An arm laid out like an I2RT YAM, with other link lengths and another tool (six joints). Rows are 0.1 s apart.
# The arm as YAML. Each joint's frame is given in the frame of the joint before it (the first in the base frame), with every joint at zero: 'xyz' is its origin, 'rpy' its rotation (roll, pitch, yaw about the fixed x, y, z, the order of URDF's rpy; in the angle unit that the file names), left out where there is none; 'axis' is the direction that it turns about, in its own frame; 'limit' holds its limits. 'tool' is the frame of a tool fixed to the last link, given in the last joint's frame.
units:
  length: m
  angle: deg
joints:
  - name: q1
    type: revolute
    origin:
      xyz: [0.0, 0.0, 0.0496]
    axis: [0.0, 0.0, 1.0]
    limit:
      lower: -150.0
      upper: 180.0
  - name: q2
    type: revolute
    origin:
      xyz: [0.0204, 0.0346, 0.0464]
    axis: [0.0, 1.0, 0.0]
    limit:
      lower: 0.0
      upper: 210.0
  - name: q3
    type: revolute
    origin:
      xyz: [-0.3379, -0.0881, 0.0]
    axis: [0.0, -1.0, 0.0]
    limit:
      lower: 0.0
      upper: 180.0
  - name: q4
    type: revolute
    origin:
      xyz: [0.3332, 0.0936, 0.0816]
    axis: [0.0, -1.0, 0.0]
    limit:
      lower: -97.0
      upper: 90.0
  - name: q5
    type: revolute
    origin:
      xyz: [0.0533, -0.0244, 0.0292]
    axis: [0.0, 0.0, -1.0]
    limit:
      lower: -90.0
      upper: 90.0
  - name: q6
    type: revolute
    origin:
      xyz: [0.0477, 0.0, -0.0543]
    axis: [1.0, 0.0, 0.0]
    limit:
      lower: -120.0
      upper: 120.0
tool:
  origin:
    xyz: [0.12, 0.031, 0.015]
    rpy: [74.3, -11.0, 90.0]
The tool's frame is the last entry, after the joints.
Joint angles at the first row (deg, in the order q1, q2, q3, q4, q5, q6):
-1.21 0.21 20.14 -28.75 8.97 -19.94
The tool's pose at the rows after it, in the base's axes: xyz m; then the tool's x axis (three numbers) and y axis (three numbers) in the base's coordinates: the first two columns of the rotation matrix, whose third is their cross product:
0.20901, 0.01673, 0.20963, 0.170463, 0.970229, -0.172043, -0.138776, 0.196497, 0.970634
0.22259, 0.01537, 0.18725, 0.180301, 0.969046, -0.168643, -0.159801, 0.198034, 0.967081
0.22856, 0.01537, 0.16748, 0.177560, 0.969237, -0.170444, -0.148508, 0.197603, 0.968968
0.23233, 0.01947, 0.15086, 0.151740, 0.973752, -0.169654, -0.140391, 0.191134, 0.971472
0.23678, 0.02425, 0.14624, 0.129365, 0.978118, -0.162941, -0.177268, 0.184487, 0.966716
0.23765, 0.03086, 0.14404, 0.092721, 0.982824, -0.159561, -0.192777, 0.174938, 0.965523
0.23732, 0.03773, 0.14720, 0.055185, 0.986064, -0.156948, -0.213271, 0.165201, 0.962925
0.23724, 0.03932, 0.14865, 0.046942, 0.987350, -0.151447, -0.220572, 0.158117, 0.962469
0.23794, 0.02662, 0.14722, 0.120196, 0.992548, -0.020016, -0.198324, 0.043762, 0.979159
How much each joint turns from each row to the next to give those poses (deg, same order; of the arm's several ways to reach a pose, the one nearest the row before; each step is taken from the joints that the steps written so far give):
-0.03 0.00 -6.49 9.44 0.72 -0.03
-0.02 0.00 -5.05 6.36 0.33 0.03
0.00 0.00 -3.06 2.38 -0.05 0.00
0.01 0.00 -2.40 1.64 -1.39 0.02
-0.01 0.00 -2.06 3.92 -1.64 0.02
0.00 0.00 -0.72 1.22 -2.23 0.00
0.01 0.00 0.00 0.81 -2.31 -0.02
-0.01 -0.02 0.00 0.30 -0.55 0.28
-0.35 0.00 0.00 -1.55 3.52 7.87

